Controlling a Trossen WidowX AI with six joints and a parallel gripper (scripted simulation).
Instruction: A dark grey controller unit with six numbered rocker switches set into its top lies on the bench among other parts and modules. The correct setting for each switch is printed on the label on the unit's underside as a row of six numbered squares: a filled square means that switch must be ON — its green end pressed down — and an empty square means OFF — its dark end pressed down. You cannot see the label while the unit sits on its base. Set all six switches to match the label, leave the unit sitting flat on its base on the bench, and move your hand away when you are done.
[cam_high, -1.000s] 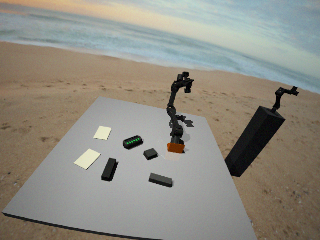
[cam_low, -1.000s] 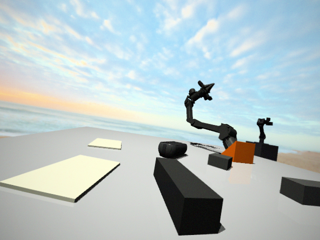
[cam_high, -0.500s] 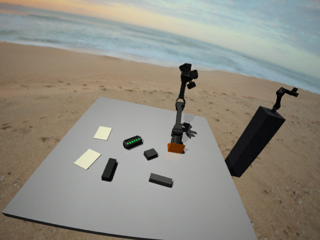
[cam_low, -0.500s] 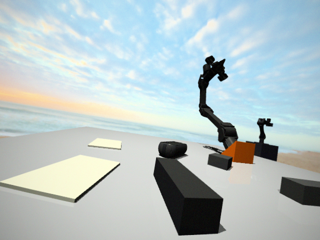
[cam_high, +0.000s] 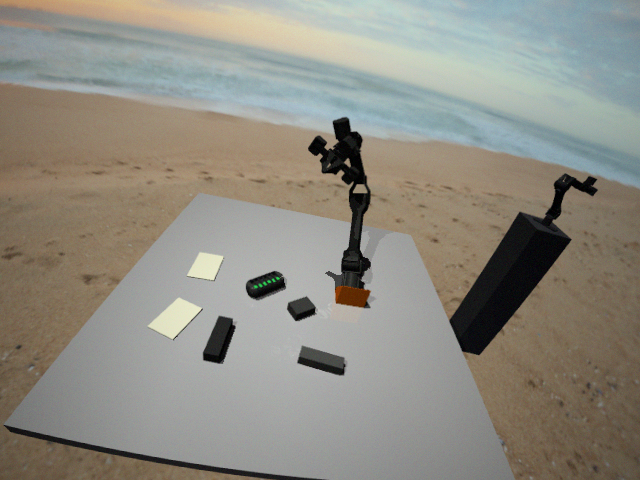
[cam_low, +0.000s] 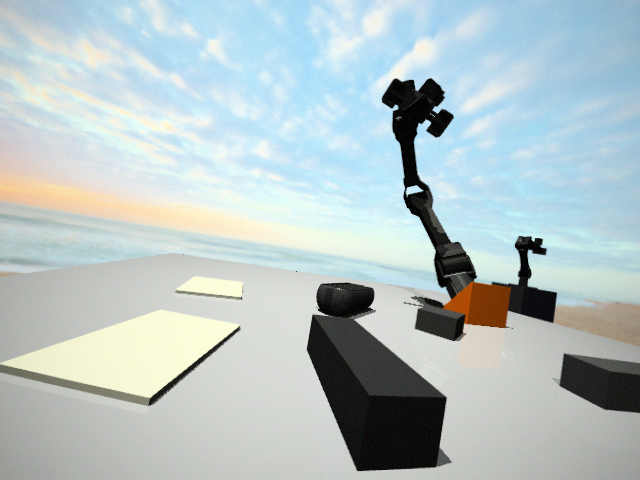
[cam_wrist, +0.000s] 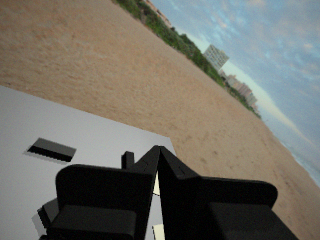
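Right now the small dark block is 40 mm behind my gripper tip, 110 mm to the left of it and 480 mm below it. Also, from my gripper tip: long black block (180 mm ahead, 330 mm to the left, 480 mm below); then grey block (140 mm behind, 310 mm to the left, 480 mm below).
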